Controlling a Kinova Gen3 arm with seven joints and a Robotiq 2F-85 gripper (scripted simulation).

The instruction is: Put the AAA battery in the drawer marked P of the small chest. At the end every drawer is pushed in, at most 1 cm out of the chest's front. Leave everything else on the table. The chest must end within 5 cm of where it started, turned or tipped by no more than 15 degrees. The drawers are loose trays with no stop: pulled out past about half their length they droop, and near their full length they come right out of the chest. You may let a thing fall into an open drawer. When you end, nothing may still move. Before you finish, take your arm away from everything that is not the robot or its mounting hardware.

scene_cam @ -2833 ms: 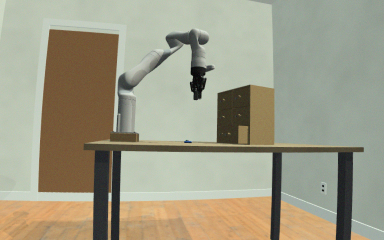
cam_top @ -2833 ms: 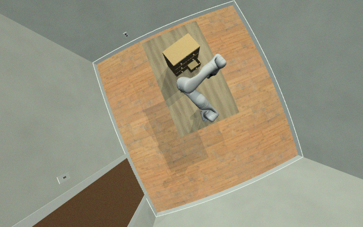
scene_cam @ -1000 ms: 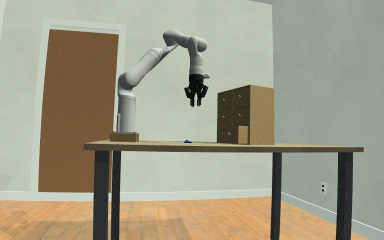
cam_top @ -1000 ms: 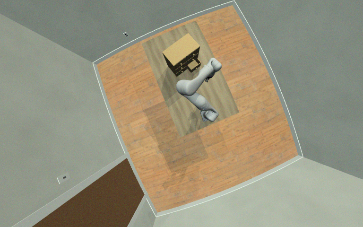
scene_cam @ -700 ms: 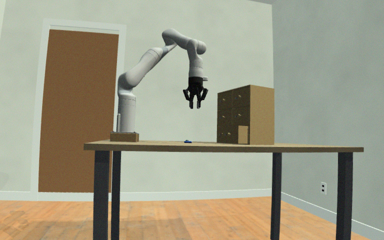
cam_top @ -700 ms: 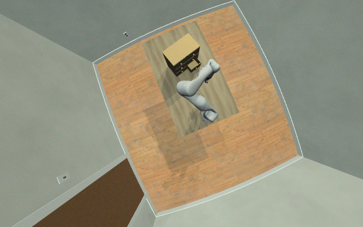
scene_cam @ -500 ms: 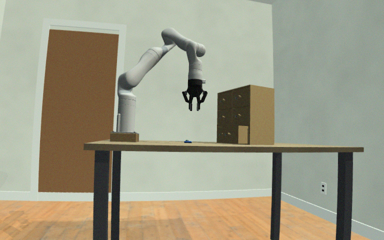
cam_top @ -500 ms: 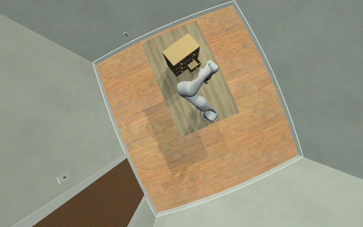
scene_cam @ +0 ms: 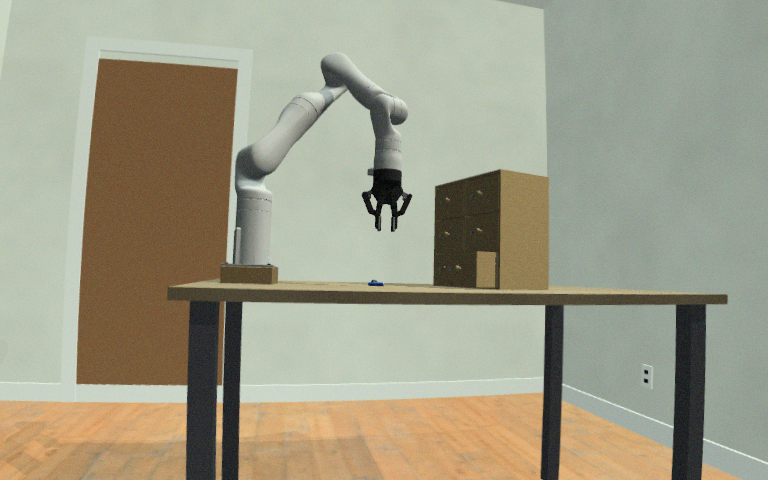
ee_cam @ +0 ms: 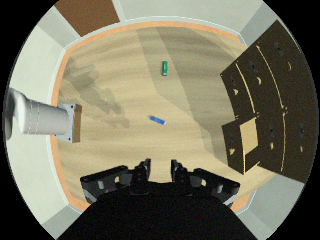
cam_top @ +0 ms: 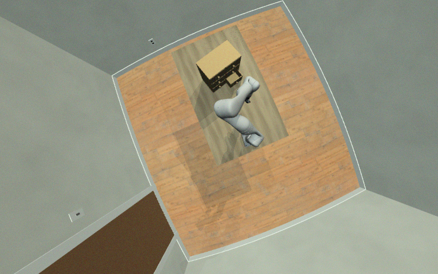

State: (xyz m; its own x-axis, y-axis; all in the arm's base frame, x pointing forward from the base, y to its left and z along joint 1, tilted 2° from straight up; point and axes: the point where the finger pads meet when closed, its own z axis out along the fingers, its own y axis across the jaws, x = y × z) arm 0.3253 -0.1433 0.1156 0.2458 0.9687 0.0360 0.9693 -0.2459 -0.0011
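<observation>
The blue AAA battery lies 160 mm below my hand, 70 mm to the left of it and 10 mm ahead of it. Round my hand: green battery 220 mm to the left, 160 mm below, 60 mm ahead; then drawer 280 mm ahead, 130 mm below, 50 mm to the right.
</observation>
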